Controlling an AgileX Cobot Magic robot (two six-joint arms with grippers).
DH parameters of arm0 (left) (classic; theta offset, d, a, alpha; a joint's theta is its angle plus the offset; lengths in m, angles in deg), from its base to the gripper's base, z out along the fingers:
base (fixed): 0 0 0 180
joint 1: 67.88 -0.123 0 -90
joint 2: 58.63 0 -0.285 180
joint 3: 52.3 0 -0.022 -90
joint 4: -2.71 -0.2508 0 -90
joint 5: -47.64 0 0.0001 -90
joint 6: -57.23 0.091 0 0
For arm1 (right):
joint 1: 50.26 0.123 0 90
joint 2: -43.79 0 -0.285 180
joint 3: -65.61 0 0.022 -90
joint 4: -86.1 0.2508 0 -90
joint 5: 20.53 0 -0.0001 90
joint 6: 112.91 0.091 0 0
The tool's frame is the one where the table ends.
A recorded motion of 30 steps. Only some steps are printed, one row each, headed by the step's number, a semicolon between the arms.
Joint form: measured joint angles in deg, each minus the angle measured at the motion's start. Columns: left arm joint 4, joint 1, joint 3, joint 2, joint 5, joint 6; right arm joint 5, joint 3, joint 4, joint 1, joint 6, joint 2.
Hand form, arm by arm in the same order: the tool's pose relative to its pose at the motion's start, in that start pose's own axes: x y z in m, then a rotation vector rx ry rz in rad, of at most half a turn. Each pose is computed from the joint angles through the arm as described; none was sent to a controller.
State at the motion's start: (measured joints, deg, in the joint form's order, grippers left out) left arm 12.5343 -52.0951 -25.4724 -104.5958 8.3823 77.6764; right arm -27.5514 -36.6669 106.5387 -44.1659 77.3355 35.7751
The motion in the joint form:
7: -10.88 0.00 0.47 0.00 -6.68 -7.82; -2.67 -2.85 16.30 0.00 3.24 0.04
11: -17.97 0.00 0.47 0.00 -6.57 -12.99; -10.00 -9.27 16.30 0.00 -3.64 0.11
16: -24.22 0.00 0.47 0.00 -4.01 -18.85; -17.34 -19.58 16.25 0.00 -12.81 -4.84
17: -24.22 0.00 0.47 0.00 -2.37 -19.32; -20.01 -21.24 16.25 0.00 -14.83 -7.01
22: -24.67 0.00 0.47 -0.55 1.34 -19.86; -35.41 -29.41 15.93 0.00 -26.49 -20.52
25: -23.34 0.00 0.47 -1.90 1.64 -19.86; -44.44 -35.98 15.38 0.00 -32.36 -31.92
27: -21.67 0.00 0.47 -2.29 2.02 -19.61; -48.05 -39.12 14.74 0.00 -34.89 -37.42
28: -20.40 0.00 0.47 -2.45 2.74 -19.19; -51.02 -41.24 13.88 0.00 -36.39 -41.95
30: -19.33 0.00 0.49 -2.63 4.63 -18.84; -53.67 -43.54 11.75 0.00 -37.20 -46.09
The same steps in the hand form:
7: 0.0156 0.0078 -0.0001 -0.0882 0.1559 0.0033; -0.0100 0.0122 -0.0031 -0.0636 0.0153 0.3344
11: 0.0167 0.0158 -0.0013 -0.1762 0.1692 0.0056; -0.0301 0.0324 -0.0125 -0.1300 0.0486 0.1976
16: 0.0131 0.0229 -0.0023 -0.2576 0.1285 -0.0087; -0.0651 0.0609 -0.0195 -0.1889 0.0862 0.0149
17: 0.0105 0.0230 -0.0021 -0.2588 0.0990 -0.0131; -0.0676 0.0650 -0.0169 -0.1893 0.1369 -0.0231
22: 0.0049 0.0239 0.0010 -0.2631 0.0437 -0.0075; -0.0744 0.0814 0.0055 -0.2097 0.4666 -0.2292
25: 0.0050 0.0233 0.0082 -0.2444 0.0589 -0.0249; -0.0820 0.0908 0.0306 -0.2366 0.6890 -0.3174
27: 0.0045 0.0220 0.0105 -0.2260 0.0563 -0.0432; -0.0853 0.0935 0.0449 -0.2495 0.7853 -0.3552
28: 0.0034 0.0209 0.0117 -0.2130 0.0448 -0.0525; -0.0851 0.0935 0.0573 -0.2537 0.8742 -0.3766
30: 0.0005 0.0203 0.0129 -0.2033 0.0139 -0.0582; -0.0860 0.0919 0.0690 -0.2436 0.9539 -0.4079

